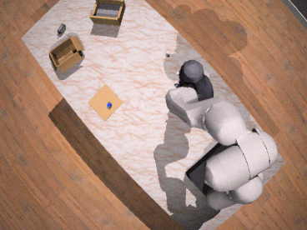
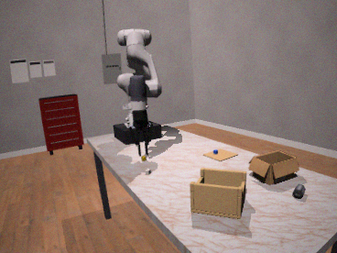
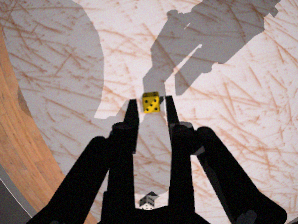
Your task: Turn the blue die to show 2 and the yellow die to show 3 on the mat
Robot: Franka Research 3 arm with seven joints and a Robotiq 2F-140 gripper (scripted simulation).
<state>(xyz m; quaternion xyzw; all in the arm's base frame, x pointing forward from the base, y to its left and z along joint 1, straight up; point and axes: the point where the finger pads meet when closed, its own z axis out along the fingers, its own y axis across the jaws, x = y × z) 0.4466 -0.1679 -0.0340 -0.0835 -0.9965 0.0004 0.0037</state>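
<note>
My gripper is now 5 cm above the yellow die. The rest, counted from my hand: white die (18 cm ahead, 6 cm to the right, 5 cm below); then blue die (36 cm to the left, 18 cm ahead, 5 cm below); then tan mat (37 cm to the left, 21 cm ahead, 6 cm below).
</note>
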